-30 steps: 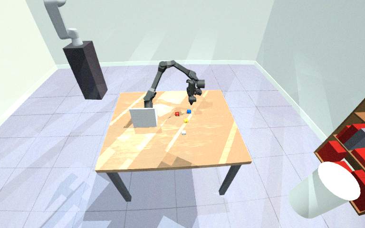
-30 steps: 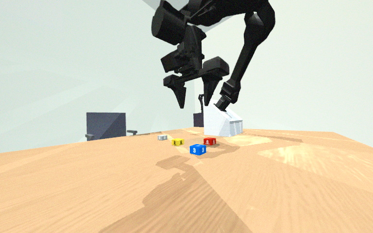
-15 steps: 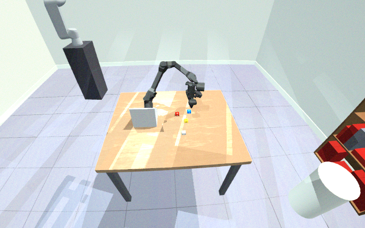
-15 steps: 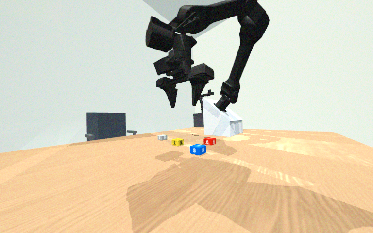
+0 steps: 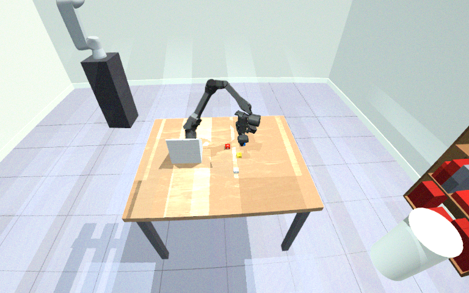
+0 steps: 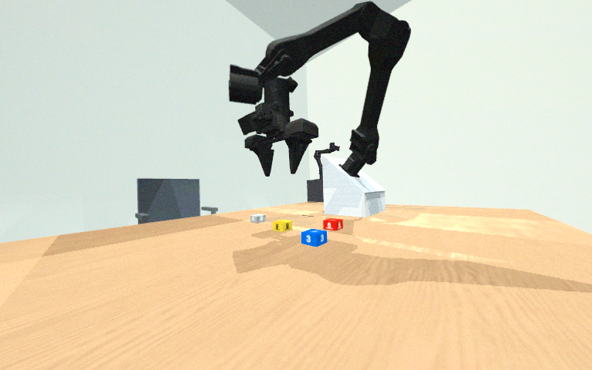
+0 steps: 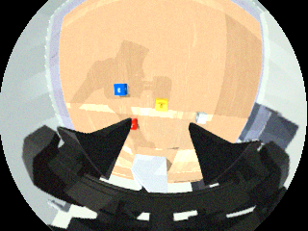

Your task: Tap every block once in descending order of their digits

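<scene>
Now: gripper tip 12 cm above the yellow block, 1 cm to the left of it and 1 cm past it. The rest, counted from my gripper tip: red block: 12 cm below, 9 cm behind, 8 cm to the left; then blue block: 12 cm to the left, 12 cm below, 2 cm ahead.
</scene>
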